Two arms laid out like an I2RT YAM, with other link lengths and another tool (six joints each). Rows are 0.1 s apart.
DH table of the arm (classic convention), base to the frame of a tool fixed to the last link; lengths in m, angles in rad. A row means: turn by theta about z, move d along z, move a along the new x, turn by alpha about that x. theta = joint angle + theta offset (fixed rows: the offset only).
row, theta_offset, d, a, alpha
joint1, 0, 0.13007, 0.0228, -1.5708
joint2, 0, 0, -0.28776, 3.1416
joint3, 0.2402, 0, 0.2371, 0
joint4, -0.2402, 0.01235, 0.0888, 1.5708
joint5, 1.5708, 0.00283, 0, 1.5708
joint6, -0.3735, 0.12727, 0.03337, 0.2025
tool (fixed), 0, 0.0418, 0, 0
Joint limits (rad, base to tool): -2.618..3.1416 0..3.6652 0..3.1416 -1.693..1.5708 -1.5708..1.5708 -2.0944..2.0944
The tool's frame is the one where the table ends.
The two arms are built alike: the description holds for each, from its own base.
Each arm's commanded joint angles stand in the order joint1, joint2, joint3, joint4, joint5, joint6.
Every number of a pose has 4 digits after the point.
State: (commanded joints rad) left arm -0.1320 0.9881 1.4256 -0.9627 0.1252 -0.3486; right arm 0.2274 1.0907 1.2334 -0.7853 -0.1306 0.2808
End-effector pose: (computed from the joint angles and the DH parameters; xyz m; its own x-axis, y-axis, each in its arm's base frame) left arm 0.2717 -0.0892 0.4141 0.1501 -0.7710 0.6189 -0.3514 -0.6267 -0.6955; right arm 0.3198 0.0508 0.3251 0.3777 -0.9259 -0.0036 -0.3904 -0.1557 -0.9074
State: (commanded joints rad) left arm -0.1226 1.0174 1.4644 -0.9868 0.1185 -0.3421; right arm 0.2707 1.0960 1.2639 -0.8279 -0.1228 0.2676
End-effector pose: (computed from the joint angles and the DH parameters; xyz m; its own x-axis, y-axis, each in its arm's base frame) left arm 0.2769 -0.0863 0.4168 0.1670 -0.7757 0.6086 -0.3527 -0.6235 -0.6978; right arm 0.3143 0.0625 0.3280 0.4191 -0.9079 0.0088 -0.3930 -0.1901 -0.8997
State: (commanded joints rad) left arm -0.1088 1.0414 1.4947 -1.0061 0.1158 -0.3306; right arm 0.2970 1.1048 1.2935 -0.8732 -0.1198 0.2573
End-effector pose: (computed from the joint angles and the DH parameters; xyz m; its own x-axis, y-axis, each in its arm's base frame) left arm 0.2815 -0.0827 0.4183 0.1812 -0.7814 0.5972 -0.3536 -0.6184 -0.7018; right arm 0.3095 0.0694 0.3288 0.4466 -0.8946 0.0148 -0.4043 -0.2165 -0.8886
